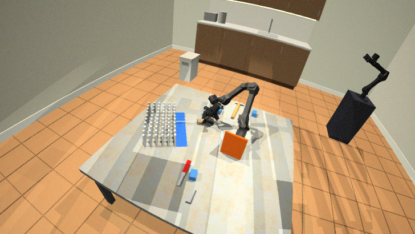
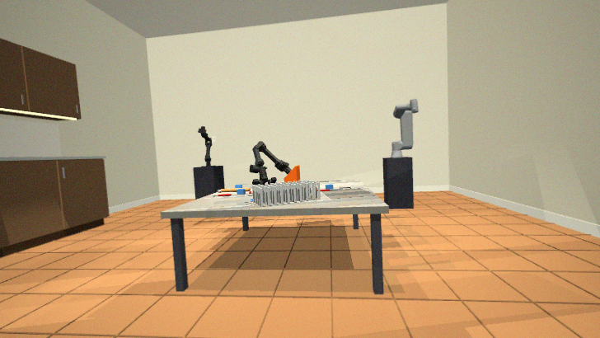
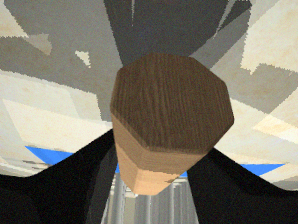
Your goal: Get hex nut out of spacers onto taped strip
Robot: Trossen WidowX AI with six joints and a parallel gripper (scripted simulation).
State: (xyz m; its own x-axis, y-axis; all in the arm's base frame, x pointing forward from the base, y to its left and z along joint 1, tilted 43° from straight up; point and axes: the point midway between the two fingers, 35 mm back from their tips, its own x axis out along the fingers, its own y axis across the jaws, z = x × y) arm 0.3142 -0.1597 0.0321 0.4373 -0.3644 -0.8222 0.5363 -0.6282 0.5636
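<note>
Right now my gripper tip is 130 mm short of the blue taped strip, 120 mm to the right of it and 30 mm above it. Round my gripper tip: awl 80 mm ahead, 50 mm to the left; then hex nut 290 mm ahead, 180 mm to the left, 30 mm below; then red tool 20 mm ahead, 390 mm to the right, 20 mm below.
</note>
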